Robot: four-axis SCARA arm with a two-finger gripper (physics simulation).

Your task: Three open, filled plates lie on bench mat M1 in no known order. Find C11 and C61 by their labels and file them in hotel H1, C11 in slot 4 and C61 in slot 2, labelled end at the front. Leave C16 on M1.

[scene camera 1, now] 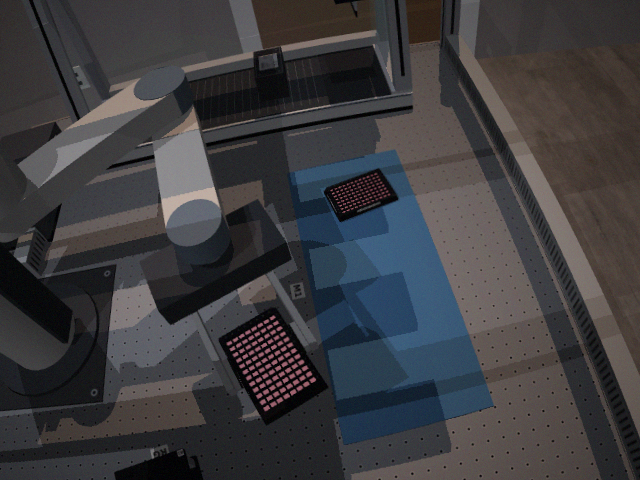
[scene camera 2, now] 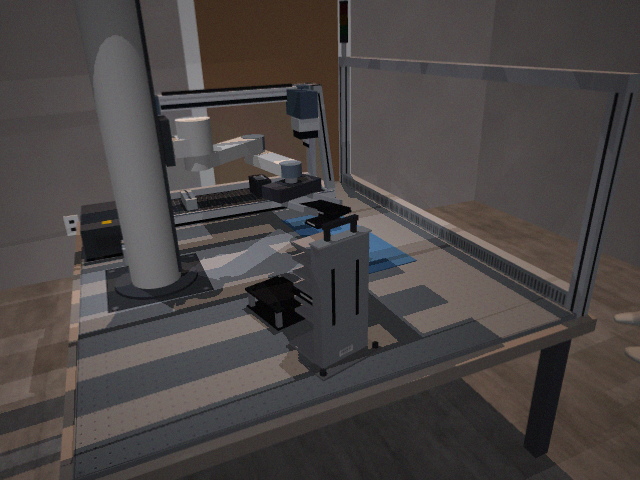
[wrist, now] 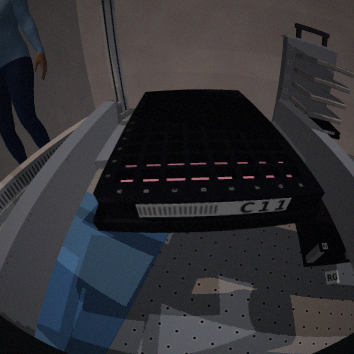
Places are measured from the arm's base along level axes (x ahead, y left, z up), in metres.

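Pixels of known places: gripper, fingertip midpoint: (scene camera 1: 273,369) (scene camera 2: 329,207) (wrist: 198,108); arm's base, link origin: (scene camera 1: 49,339) (scene camera 2: 157,283).
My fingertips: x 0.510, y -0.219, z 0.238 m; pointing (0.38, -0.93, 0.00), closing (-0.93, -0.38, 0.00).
For each thing: its middle in the pictures, then the offset to it from my fingertips. "pt": a spot on its surface instead.
- C11 plate, body centre: (wrist: 199,126) (scene camera 1: 270,362) (scene camera 2: 326,209) 0.005 m back, 0.012 m left, 0.007 m down
- filled plate, body centre: (scene camera 1: 360,193) (scene camera 2: 323,220) 0.167 m ahead, 0.426 m left, 0.215 m down
- Hotel H1, body centre: (scene camera 2: 335,285) (wrist: 305,96) 0.153 m back, 0.359 m right, 0.052 m down
- black labelled plate, body centre: (wrist: 312,119) 0.172 m back, 0.317 m right, 0.089 m down
- dark block, surface spot: (scene camera 1: 269,72) pt 0.021 m ahead, 0.749 m left, 0.107 m down
My gripper (scene camera 1: 273,373) (wrist: 198,108) is shut on the C11 plate (scene camera 1: 271,356) (scene camera 2: 328,207) (wrist: 207,172), a black plate with pink wells. It is level and raised, left of the mat in scene camera 1, with its C11 label facing the wrist camera. Another filled plate (scene camera 1: 361,193) lies at the far end of blue mat M1 (scene camera 1: 439,341) (scene camera 2: 395,258) (wrist: 107,265); its label is unreadable. Hotel H1 (scene camera 2: 341,304) (wrist: 286,75) stands apart from the gripper. A black labelled plate (wrist: 327,128) shows low in it, its text too small to read.
The black RG stand (scene camera 1: 160,469) (scene camera 2: 273,297) (wrist: 325,240) is beside the hotel. A railed deck frame (scene camera 1: 330,111) with a dark block (scene camera 1: 269,72) stands at the back. Transparent guard panels edge the bench. A person (wrist: 17,65) stands beyond the bench.
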